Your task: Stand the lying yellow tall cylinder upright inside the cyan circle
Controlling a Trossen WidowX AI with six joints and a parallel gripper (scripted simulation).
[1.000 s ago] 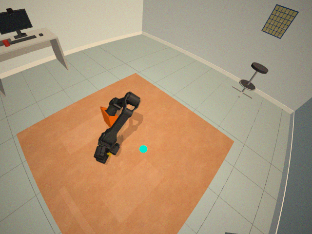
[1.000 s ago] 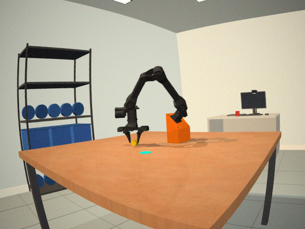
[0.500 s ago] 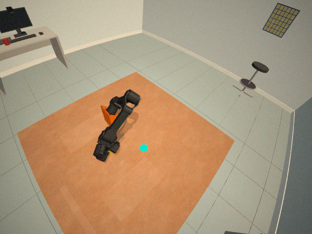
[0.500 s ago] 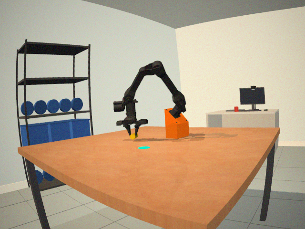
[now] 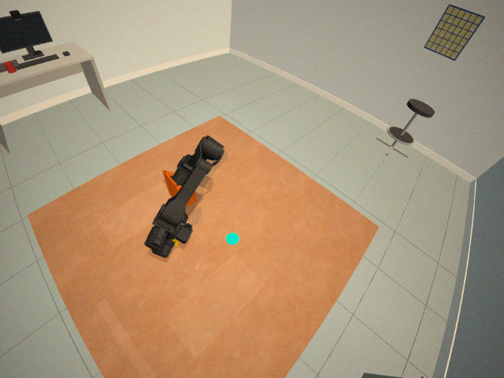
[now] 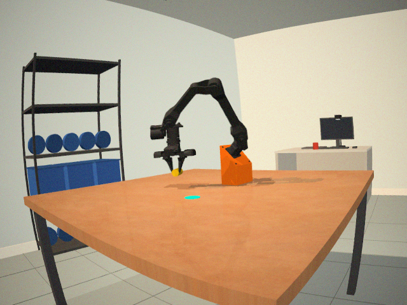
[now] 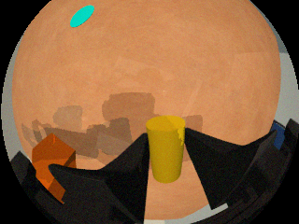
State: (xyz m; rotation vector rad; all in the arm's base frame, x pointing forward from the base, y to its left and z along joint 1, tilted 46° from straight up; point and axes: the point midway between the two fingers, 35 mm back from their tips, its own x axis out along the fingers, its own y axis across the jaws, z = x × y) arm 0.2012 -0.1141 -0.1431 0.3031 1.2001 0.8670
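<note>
Now: gripper tip 21 cm to the right of the cyan circle, 14 cm short of it and 7 cm above it. Also, from my gripper tip: yellow cylinder: 2 cm behind, 1 cm to the right.
</note>
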